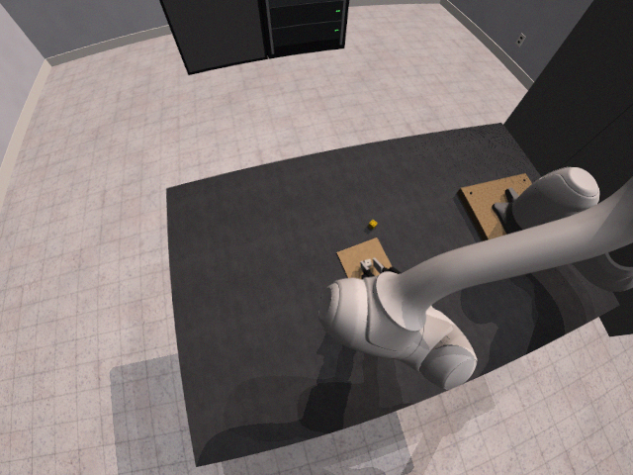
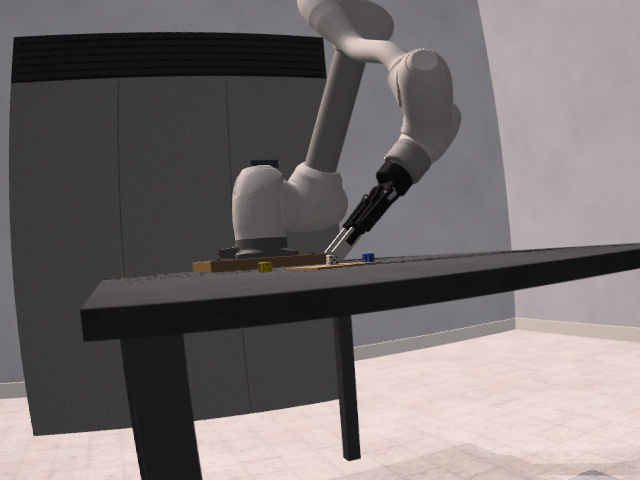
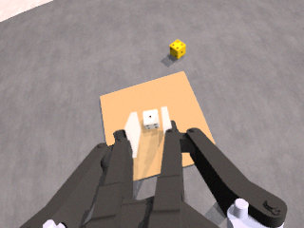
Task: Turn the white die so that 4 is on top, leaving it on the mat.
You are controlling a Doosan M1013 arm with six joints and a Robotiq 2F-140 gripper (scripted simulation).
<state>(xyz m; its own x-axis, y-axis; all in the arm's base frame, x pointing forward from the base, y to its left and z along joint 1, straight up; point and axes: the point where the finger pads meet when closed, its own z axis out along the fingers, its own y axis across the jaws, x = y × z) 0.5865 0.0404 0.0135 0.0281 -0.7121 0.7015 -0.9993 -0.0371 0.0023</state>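
The white die lies 20 mm to the right of my hand and 30 mm below it. Round my hand: blue die 80 mm behind, 90 mm to the left, 30 mm below; then tan mat 20 mm to the right, 40 mm below; then yellow die 50 mm behind, 150 mm to the right, 30 mm below.
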